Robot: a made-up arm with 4 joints.
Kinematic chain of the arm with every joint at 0, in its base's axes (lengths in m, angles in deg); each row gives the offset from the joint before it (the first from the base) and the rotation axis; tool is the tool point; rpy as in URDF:
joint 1: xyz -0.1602 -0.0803 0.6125 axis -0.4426 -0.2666 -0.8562
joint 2: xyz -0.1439 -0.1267 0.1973 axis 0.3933 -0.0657 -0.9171
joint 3: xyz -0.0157 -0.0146 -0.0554 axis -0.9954 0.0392 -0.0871
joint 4: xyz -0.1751 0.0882 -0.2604 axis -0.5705 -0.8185 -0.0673
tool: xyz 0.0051 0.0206 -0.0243 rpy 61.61 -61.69 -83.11
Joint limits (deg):
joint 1: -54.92..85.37
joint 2: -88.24..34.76
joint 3: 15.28..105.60
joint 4: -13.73..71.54
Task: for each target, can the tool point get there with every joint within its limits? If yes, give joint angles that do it. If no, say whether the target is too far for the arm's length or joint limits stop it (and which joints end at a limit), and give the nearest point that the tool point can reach.
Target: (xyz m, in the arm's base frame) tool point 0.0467 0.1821 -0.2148
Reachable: no: too far | nearest point -0.1866 0.0362 0.3278 | short by 0.608 m
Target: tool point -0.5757 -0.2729 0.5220
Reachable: yes | joints 22.13 3.62 60.17 34.40
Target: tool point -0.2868 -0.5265 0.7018
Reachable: yes | joints 15.36 -71.34 54.50 24.19
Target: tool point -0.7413 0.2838 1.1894
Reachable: no: too far | nearest point -0.5951 0.0214 0.9155 | short by 0.407 m
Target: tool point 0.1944 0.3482 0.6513
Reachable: no: joint limits stop it (at a limit: joint 1, joint 2, joint 3, joint 4) | nearest point -0.1716 0.0327 0.3338 | short by 0.578 m
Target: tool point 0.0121 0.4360 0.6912
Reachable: no: joint limits stop it (at a limit: joint 2, joint 3, joint 4) | nearest point -0.2333 0.0608 0.3569 | short by 0.559 m
